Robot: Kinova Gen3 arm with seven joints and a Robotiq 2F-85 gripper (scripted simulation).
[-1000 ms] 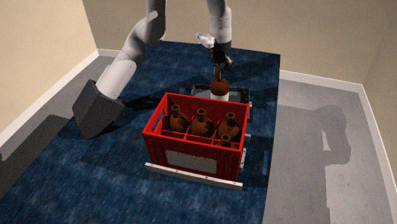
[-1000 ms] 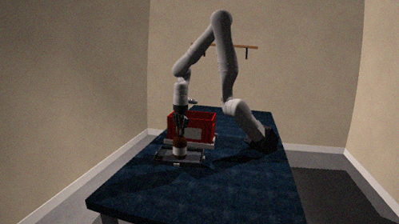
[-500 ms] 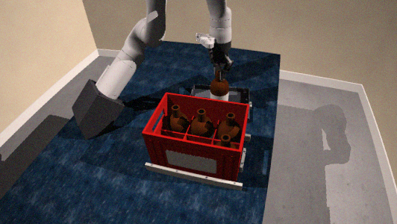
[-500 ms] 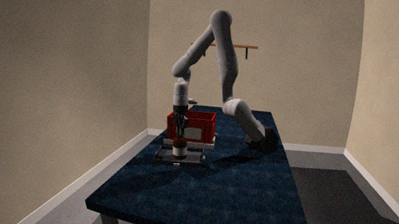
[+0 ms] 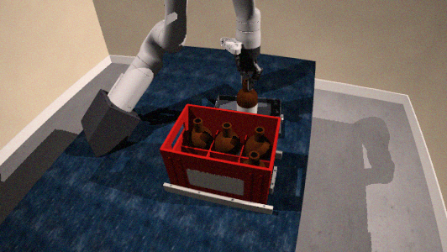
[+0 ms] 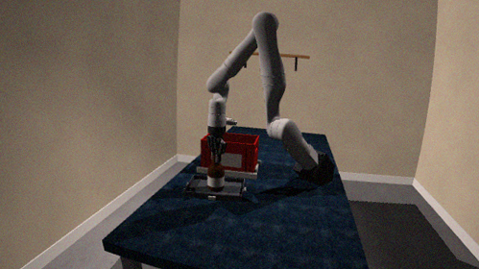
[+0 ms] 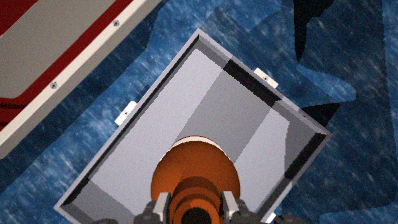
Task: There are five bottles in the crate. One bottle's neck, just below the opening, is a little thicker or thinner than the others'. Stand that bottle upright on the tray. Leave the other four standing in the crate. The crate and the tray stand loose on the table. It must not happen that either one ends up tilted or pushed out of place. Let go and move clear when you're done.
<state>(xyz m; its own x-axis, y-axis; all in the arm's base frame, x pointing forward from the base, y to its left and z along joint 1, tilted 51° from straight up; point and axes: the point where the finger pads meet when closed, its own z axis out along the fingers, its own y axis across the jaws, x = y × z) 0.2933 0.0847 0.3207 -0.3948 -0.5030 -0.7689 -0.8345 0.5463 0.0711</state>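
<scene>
My hand is 14 cm above the grey tray. The rest, counted from my hand: crate 8 cm ahead, 26 cm to the right, 7 cm below.
</scene>
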